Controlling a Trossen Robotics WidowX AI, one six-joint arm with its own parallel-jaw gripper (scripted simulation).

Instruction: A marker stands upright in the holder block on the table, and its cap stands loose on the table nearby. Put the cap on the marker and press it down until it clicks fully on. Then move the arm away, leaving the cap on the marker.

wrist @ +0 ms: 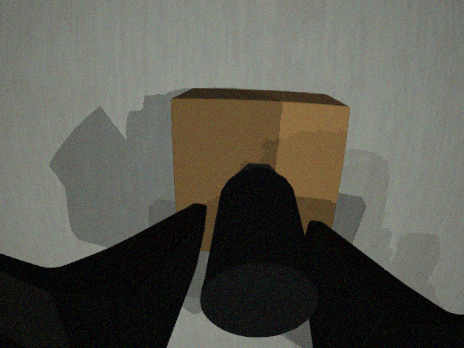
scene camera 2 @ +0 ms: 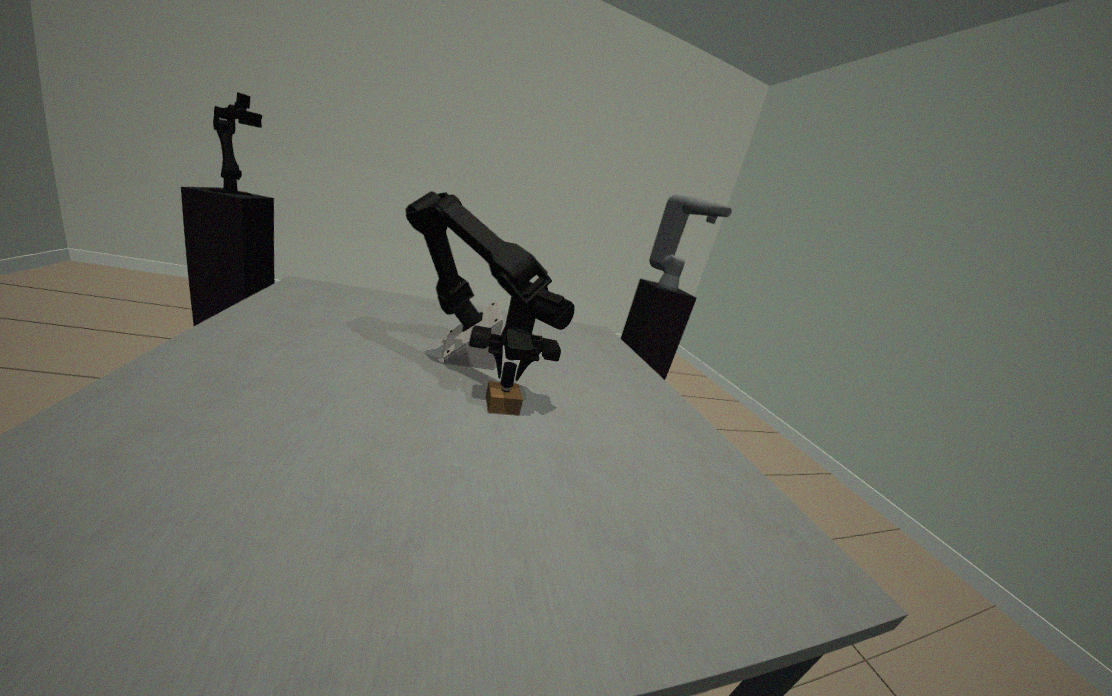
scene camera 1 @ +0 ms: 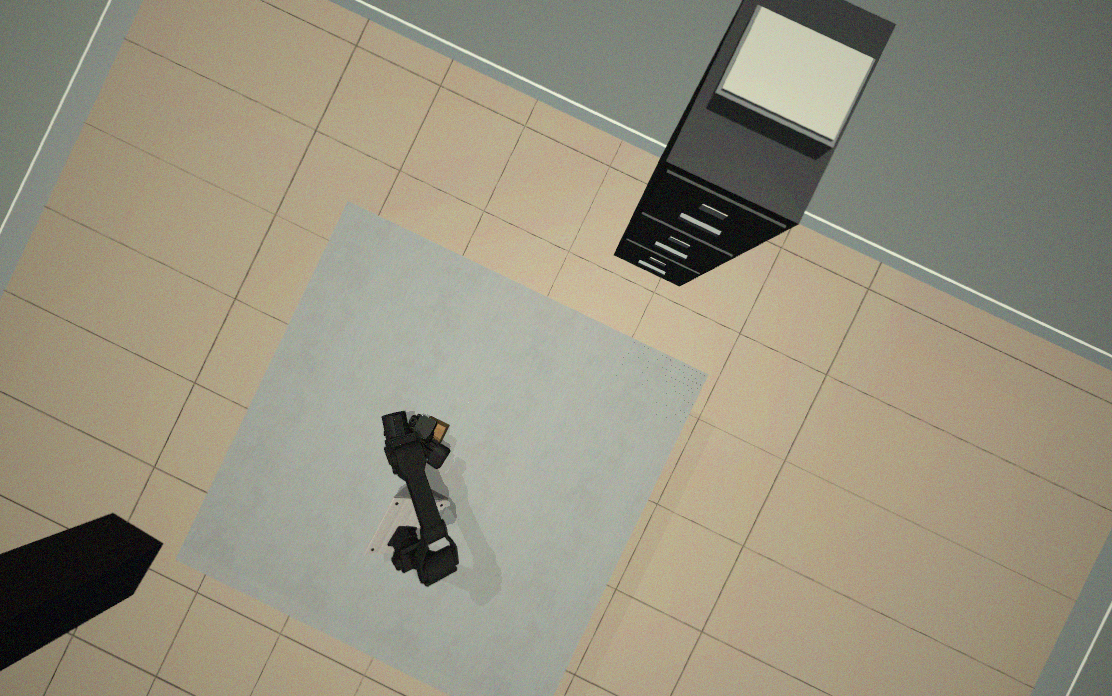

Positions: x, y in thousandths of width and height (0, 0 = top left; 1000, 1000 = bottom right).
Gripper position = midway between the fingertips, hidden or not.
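You can find my gripper in scene camera 1 (384, 626), and it's there in scene camera 2 (456, 545) and in the wrist view (553, 648) too.
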